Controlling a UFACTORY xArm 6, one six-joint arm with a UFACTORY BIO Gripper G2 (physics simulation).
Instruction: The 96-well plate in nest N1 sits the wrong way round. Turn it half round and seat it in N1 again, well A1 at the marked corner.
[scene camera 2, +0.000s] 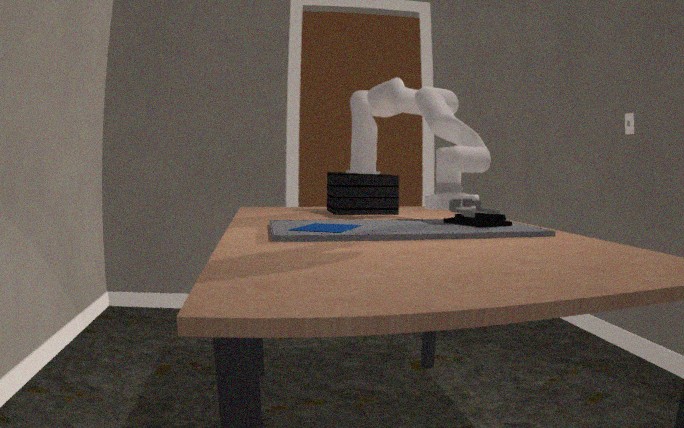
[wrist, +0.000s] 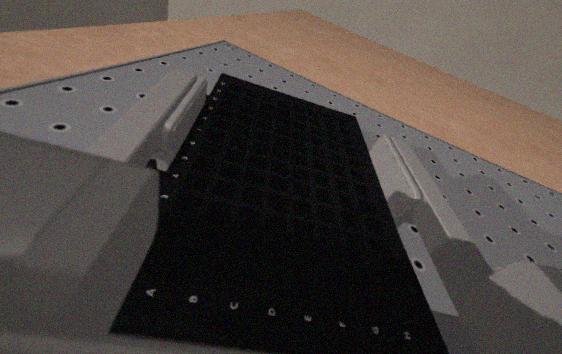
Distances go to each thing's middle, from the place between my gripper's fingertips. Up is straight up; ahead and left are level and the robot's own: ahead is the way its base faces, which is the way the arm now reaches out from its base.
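Scene:
Black 96-well plate (wrist: 272, 224): my hand 10 mm above it, 30 mm past it.

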